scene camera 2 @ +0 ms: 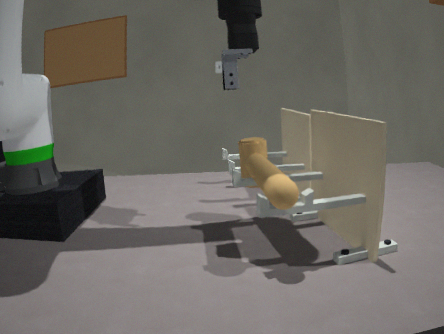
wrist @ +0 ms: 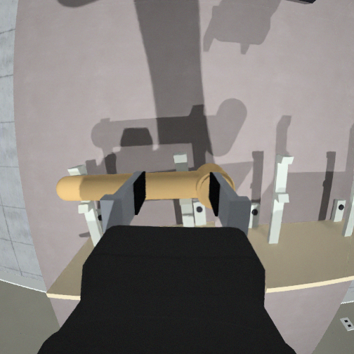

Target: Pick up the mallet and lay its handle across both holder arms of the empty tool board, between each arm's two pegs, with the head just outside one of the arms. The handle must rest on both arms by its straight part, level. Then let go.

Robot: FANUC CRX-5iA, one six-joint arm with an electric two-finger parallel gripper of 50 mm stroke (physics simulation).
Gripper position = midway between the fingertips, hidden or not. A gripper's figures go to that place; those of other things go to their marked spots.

Scene:
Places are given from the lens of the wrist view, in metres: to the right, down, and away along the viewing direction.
my gripper point(wrist: 177, 184): 0.00, 0.01, 0.17
wooden mallet point(wrist: 169, 184): -0.01, 0.01, 0.28
tool board point(wrist: 67, 285): -0.16, 0.16, 0.28
The marked spots on the tool board and the wooden mallet are 0.22 m apart.

